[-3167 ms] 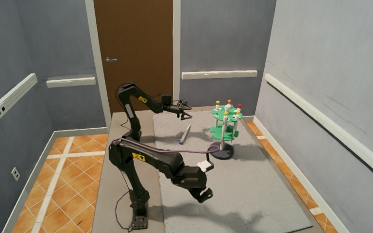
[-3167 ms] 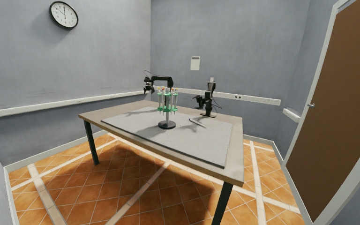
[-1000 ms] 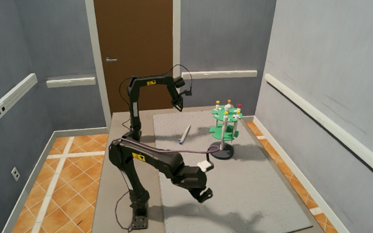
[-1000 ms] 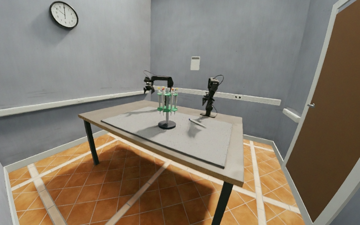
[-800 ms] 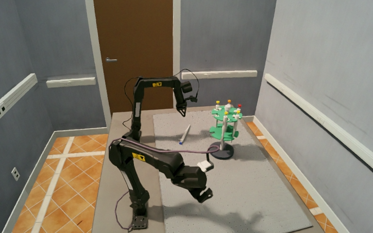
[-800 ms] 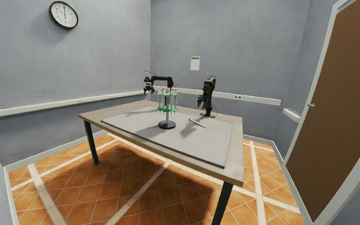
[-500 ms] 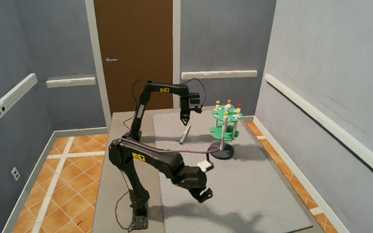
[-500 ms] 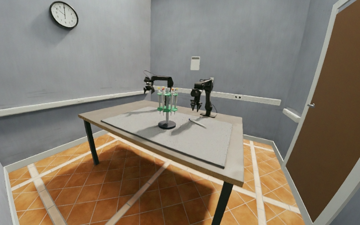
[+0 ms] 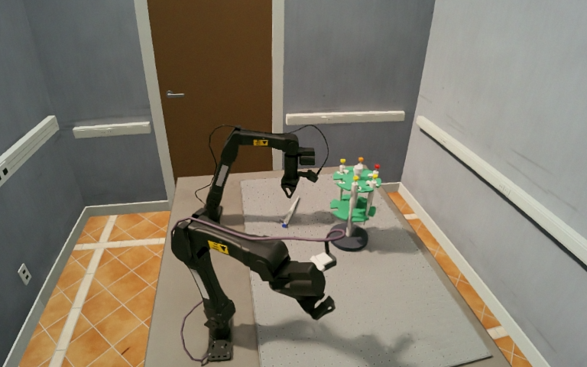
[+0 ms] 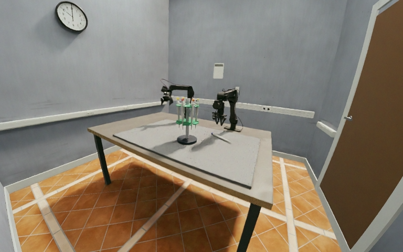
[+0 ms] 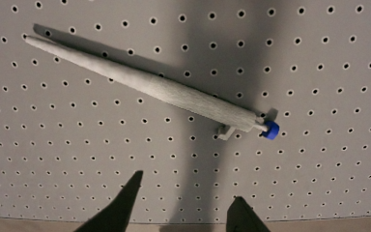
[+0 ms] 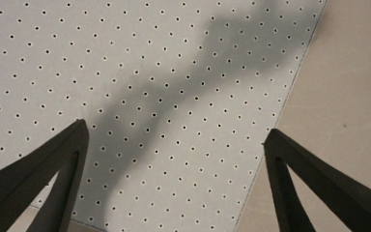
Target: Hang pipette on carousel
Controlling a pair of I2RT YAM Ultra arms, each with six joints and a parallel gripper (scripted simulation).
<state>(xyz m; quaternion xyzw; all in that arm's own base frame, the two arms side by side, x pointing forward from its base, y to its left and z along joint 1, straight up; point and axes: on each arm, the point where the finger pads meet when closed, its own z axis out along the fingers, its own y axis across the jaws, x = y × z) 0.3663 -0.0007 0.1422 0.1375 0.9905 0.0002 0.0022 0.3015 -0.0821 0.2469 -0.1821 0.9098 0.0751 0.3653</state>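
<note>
My left hand is 30 mm to the right of the pipette and 120 mm above it.
</note>
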